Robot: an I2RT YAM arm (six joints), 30 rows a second.
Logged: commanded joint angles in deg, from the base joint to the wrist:
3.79 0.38 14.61 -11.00 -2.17 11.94
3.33 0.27 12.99 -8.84 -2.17 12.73
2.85 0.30 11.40 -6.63 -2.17 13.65
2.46 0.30 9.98 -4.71 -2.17 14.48
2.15 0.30 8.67 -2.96 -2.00 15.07
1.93 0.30 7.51 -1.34 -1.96 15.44
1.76 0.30 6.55 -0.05 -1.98 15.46
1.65 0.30 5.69 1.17 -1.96 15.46
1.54 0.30 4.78 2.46 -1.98 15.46
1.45 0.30 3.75 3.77 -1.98 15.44
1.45 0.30 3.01 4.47 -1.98 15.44
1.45 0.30 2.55 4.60 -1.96 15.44
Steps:
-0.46 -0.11 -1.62 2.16 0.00 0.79
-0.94 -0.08 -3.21 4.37 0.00 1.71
-1.33 -0.08 -4.63 6.29 0.00 2.54
-1.64 -0.08 -5.94 8.04 0.17 3.13
-1.86 -0.08 -7.10 9.66 0.21 3.50
-2.03 -0.08 -8.06 10.95 0.19 3.52
-2.14 -0.08 -8.92 12.17 0.21 3.52
-2.25 -0.08 -9.83 13.46 0.19 3.52
-2.34 -0.08 -10.86 14.77 0.19 3.50
-2.34 -0.08 -11.60 15.47 0.19 3.50
-2.34 -0.08 -12.06 15.60 0.21 3.50

